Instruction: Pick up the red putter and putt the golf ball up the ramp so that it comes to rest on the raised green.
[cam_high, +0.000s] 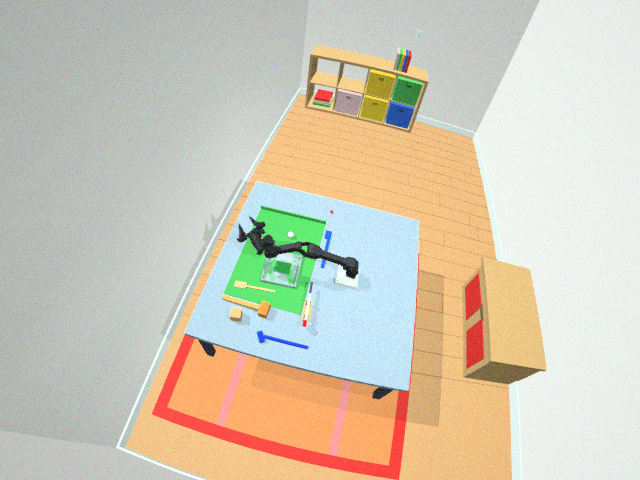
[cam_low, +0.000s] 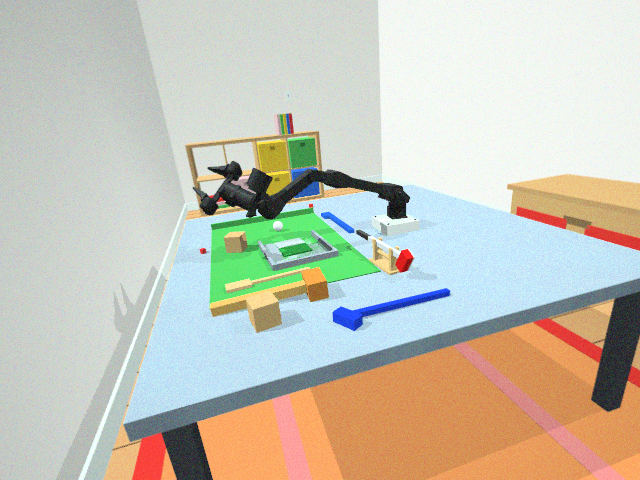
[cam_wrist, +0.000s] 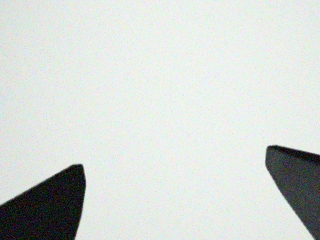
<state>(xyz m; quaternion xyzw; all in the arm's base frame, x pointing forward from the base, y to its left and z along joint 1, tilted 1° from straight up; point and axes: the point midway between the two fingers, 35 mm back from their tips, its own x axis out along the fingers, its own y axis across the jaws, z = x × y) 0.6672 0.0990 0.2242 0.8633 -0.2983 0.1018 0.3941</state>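
Now: the red putter 530 mm behind my gripper tip, 240 mm to the left of it and 230 mm below it. The rest, counted from my gripper tip: wooden rack (530 mm behind, 250 mm to the left, 250 mm below); then white golf ball (260 mm below, 220 mm behind, 210 mm to the right); then green mat (280 mm below, 210 mm behind, 40 mm to the right).
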